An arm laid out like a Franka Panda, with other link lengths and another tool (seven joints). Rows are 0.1 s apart.
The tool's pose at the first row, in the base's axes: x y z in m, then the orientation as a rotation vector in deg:
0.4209 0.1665 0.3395 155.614 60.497 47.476
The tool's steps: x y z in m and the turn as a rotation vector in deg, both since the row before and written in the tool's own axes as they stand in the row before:
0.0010 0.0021 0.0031 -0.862 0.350 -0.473
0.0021 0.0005 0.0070 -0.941 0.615 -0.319
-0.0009 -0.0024 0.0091 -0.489 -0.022 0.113
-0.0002 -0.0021 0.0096 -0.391 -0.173 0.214
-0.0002 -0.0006 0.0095 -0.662 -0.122 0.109
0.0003 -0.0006 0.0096 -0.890 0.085 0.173
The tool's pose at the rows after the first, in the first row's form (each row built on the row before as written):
0.4244 0.1659 0.3379 154.505 60.561 48.166
0.4297 0.1675 0.3331 153.407 60.425 49.276
0.4328 0.1694 0.3244 153.096 59.932 49.410
0.4369 0.1715 0.3157 152.963 59.351 49.317
0.4418 0.1724 0.3076 152.520 58.723 49.355
0.4471 0.1736 0.2997 151.900 57.905 49.760

